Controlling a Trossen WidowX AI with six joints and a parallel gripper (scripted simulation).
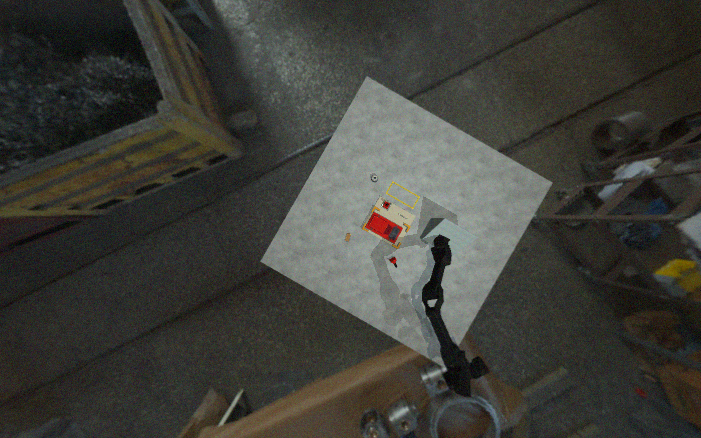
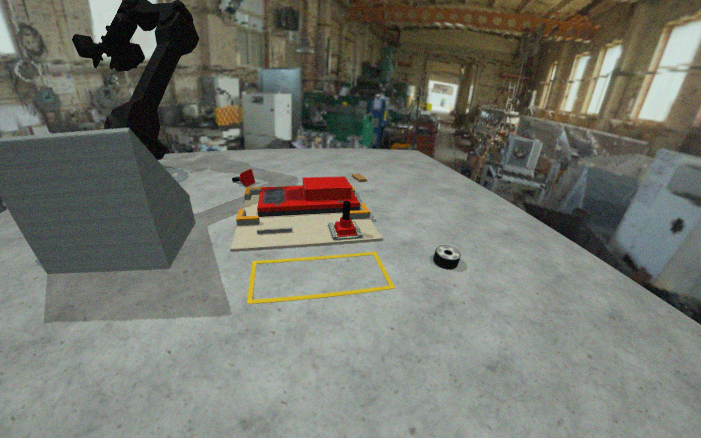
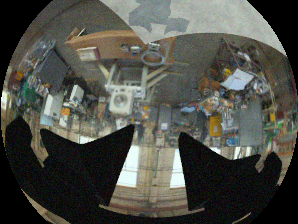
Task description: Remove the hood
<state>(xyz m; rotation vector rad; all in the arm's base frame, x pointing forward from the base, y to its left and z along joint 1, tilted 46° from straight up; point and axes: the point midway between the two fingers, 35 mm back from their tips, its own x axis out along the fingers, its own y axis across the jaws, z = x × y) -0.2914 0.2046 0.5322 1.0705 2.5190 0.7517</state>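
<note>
The hood is 650 mm ahead of my gripper tip, 460 mm to the right of it and 280 mm below it. Also, from my gripper tip: black wheel 790 mm ahead, 700 mm to the right, 310 mm below; then brown block 780 mm ahead, 310 mm to the right, 320 mm below.
</note>
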